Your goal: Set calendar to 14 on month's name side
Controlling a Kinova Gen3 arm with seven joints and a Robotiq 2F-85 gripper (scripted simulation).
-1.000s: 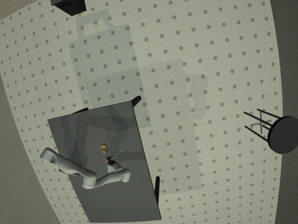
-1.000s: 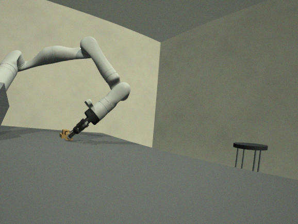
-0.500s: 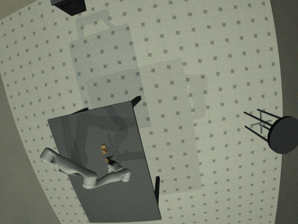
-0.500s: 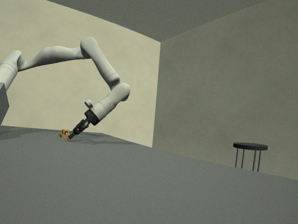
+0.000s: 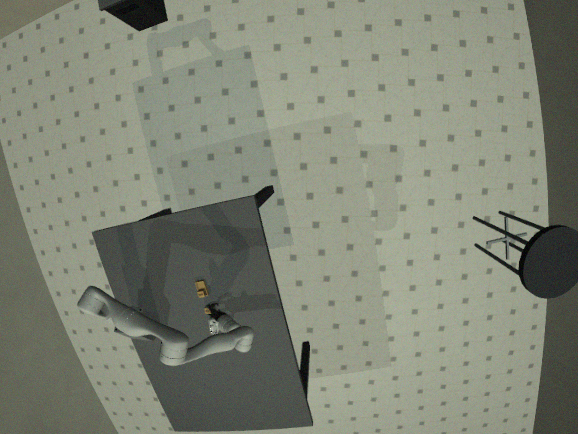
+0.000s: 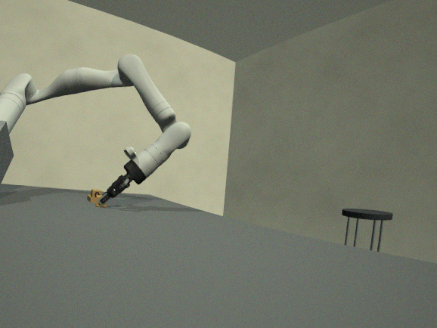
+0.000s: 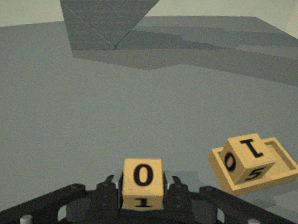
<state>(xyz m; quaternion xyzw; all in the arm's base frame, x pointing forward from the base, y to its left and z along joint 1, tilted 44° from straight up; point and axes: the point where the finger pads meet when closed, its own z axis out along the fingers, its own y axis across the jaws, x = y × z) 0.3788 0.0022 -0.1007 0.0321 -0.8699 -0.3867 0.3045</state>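
My hand is 10 mm past the number cube and 10 mm above it. The rest, counted from my hand: wooden tray (110 mm to the left, 20 mm below, 10 mm behind).
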